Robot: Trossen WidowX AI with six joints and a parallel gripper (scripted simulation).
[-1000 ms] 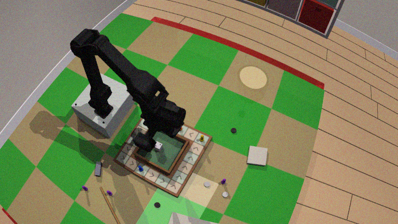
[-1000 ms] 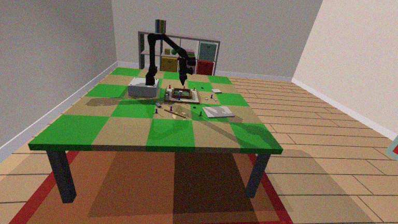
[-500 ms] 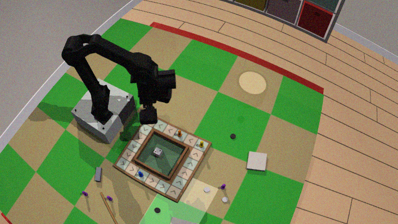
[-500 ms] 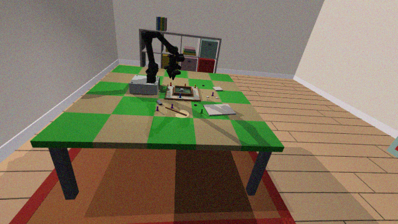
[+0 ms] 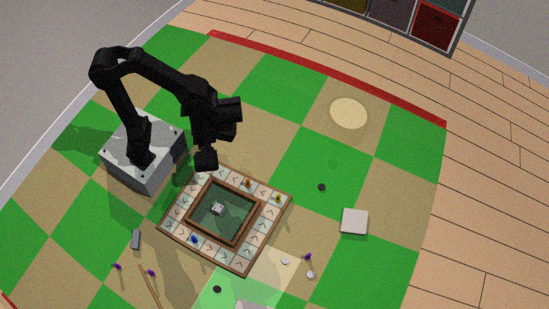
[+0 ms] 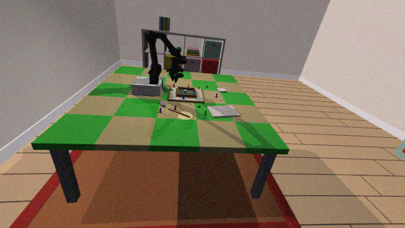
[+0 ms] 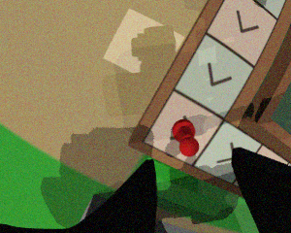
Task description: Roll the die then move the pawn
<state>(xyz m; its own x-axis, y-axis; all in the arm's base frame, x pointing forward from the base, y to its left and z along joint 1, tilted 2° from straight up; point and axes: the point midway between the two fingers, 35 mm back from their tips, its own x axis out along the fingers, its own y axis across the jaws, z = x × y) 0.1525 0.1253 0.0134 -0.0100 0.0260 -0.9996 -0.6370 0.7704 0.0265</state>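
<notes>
The red pawn lies 30 mm below my gripper tip. Round my gripper tip: orange pawn: 130 mm ahead, 10 mm to the left, 30 mm below; then green tray: 120 mm ahead, 110 mm to the right, 50 mm below; then white die: 110 mm ahead, 110 mm to the right, 30 mm below.
</notes>
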